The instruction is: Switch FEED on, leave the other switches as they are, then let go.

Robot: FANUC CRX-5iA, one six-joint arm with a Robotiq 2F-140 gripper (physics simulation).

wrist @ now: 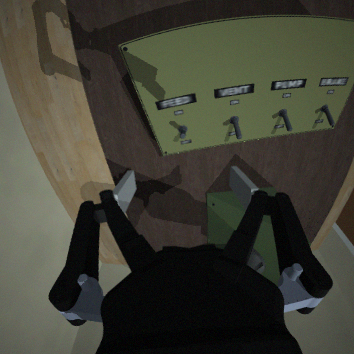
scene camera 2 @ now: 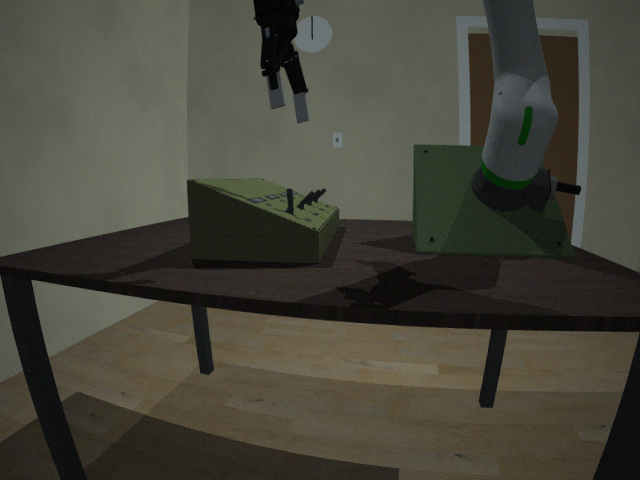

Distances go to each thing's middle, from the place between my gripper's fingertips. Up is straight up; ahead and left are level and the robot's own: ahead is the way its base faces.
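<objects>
The sloped green switch box (scene camera 2: 229, 219) is what I measure from now: my gripper is 11 cm short of the box and 16 cm to the left of it. My gripper is also 21 cm above it.
</objects>
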